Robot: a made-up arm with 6 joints. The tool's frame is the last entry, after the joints.
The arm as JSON. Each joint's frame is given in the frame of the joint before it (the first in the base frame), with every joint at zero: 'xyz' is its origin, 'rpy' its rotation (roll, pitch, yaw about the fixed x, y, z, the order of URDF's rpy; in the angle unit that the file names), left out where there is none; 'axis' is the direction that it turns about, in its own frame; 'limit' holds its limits. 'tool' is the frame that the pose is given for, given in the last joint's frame.
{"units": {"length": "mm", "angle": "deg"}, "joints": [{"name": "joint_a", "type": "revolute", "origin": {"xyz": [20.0, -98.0, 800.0]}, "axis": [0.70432, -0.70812, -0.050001], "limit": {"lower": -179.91, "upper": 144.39}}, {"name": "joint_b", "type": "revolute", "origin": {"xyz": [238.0, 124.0, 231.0]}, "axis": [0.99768, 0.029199, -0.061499], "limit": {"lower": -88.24, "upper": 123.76}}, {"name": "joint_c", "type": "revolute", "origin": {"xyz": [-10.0, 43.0, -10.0]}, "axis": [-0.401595, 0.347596, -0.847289], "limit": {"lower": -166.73, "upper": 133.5}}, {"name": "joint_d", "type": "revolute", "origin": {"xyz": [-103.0, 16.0, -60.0]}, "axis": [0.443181, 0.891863, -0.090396], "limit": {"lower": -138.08, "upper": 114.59}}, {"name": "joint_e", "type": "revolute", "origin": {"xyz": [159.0, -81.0, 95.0]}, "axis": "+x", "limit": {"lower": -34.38, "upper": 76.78}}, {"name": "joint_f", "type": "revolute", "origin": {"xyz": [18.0, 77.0, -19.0]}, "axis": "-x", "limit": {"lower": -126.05, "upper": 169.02}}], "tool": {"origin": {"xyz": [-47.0, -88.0, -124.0], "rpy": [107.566, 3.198, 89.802]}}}
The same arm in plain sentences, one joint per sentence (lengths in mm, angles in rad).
The arm has six revolute joints in a row. What follows holds with every joint at zero, and every direction is one of the base frame's.
The first joint lies 20.0 mm along +x and 98.0 mm along -y and 800.0 mm along +z from the base frame's origin and rotates about the direction (0.70432, -0.70812, -0.050001), from -3.1400 to 2.5201 rad.
The second joint lies 238.0 mm along +x and 124.0 mm along +y and 231.0 mm along +z from the first joint and rotates about the direction (0.99768, 0.029199, -0.061499), from -1.5401 to 2.1600 rad.
The third joint lies 10.0 mm along -x and 43.0 mm along +y and 10.0 mm along -z from the second joint and rotates about the direction (-0.401595, 0.347596, -0.847289), from -2.9100 to 2.3300 rad.
The fourth joint lies 103.0 mm along -x and 16.0 mm along +y and 60.0 mm along -z from the third joint and rotates about the direction (0.443181, 0.891863, -0.090396), from -2.4100 to 2.0000 rad.
The fifth joint lies 159.0 mm along +x and 81.0 mm along -y and 95.0 mm along +z from the fourth joint and rotates about +x, from -0.6000 to 1.3401 rad.
The sixth joint lies 18.0 mm along +x and 77.0 mm along +y and 19.0 mm along -z from the fifth joint and rotates about -x, from -2.2000 to 2.9500 rad.
The tool frame, which is the frame that the pose is given for, lies 47.0 mm along -x and 88.0 mm along -y and 124.0 mm along -z from the sixth joint; its axes are the base frame's turned by roll 1.8774, pitch 0.0558 and yaw 1.5673 rad (as in URDF: about the fixed x, then y, then z).

